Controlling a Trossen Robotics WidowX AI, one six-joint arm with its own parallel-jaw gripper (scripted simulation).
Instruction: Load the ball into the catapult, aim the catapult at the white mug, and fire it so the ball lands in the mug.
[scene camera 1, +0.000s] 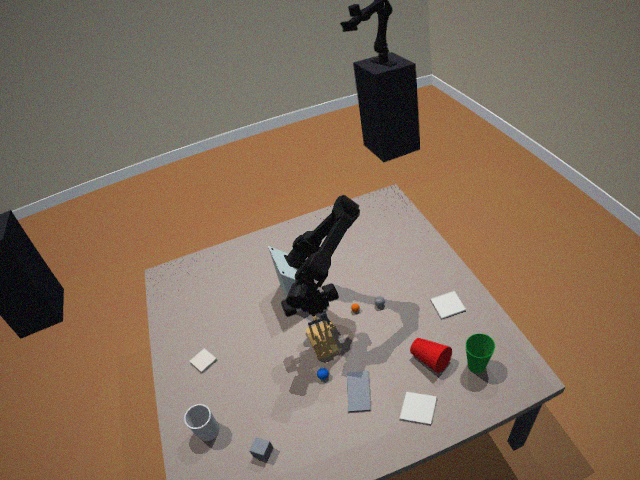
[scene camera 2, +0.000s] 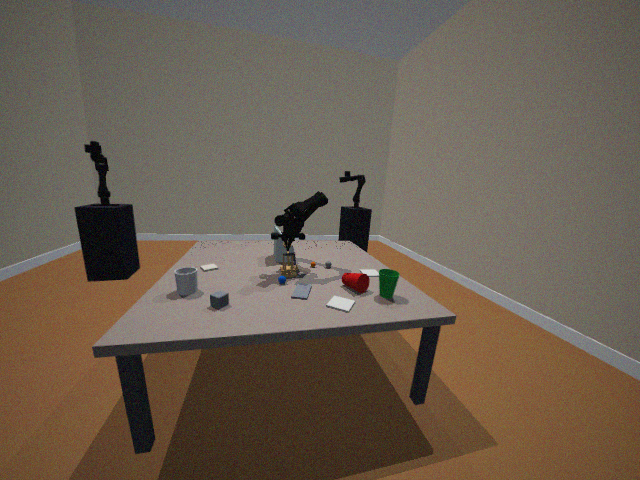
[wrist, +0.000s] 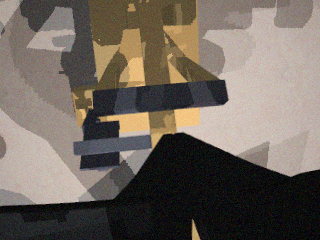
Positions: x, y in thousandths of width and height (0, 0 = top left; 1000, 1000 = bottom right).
Labels:
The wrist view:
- my gripper: 542, 598
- wooden catapult: 377, 427

